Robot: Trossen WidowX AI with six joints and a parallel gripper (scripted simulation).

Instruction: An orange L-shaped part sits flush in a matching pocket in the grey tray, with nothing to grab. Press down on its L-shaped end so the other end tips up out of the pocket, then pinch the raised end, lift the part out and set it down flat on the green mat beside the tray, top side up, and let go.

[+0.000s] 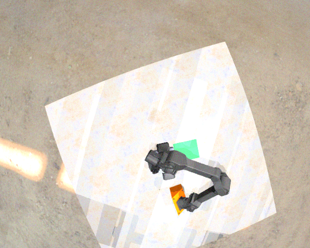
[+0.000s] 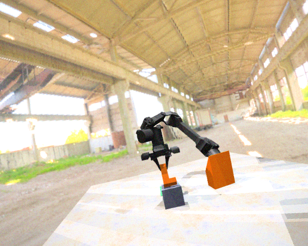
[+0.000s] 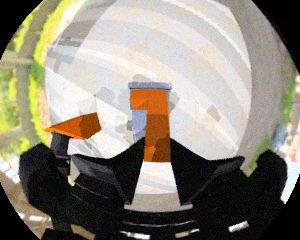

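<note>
The green mat is 17 cm below my gripper tip, 14 cm to the right of it and 4 cm behind it. Round my gripper tip: orange L-shaped part: 3 cm to the left, 3 cm below, 1 cm behind.
</note>
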